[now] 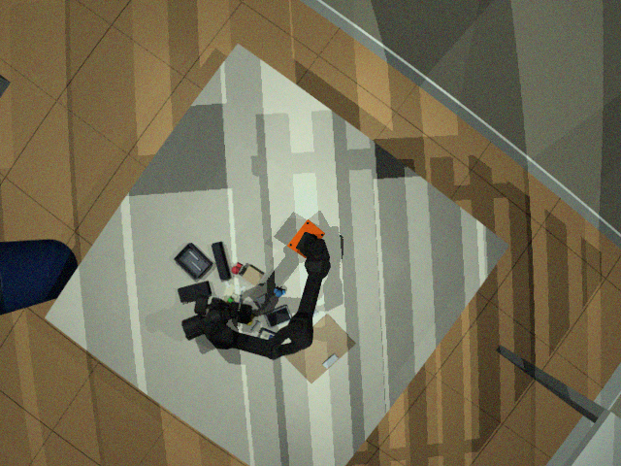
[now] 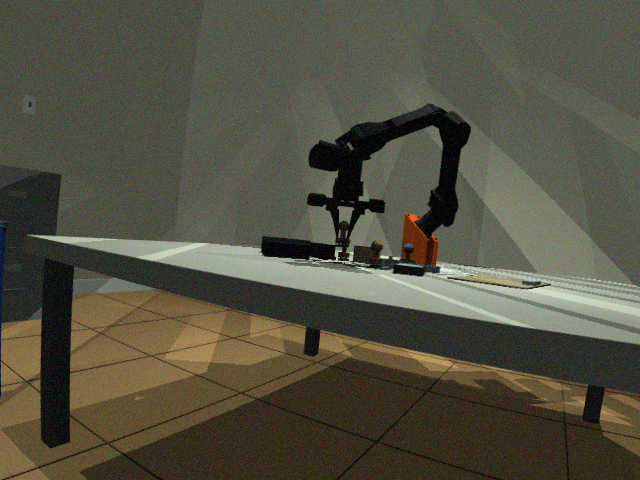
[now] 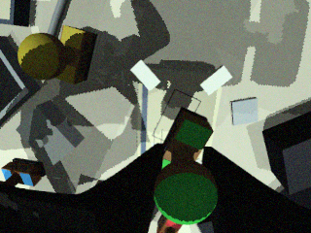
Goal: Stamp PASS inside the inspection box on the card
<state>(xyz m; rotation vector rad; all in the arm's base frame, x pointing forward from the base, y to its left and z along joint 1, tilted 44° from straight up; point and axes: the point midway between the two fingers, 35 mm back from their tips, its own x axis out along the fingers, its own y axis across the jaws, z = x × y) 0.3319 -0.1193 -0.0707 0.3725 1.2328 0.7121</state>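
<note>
Right now the pale card is 60 mm below my gripper tip and 10 mm behind it. From my gripper tip the other things lie so: green-knobbed stamp right at my gripper tip; red-knobbed stamp 120 mm behind, 40 mm to the right, 40 mm below; yellow-knobbed stamp 100 mm to the left, 40 mm below, 20 mm ahead.
</note>
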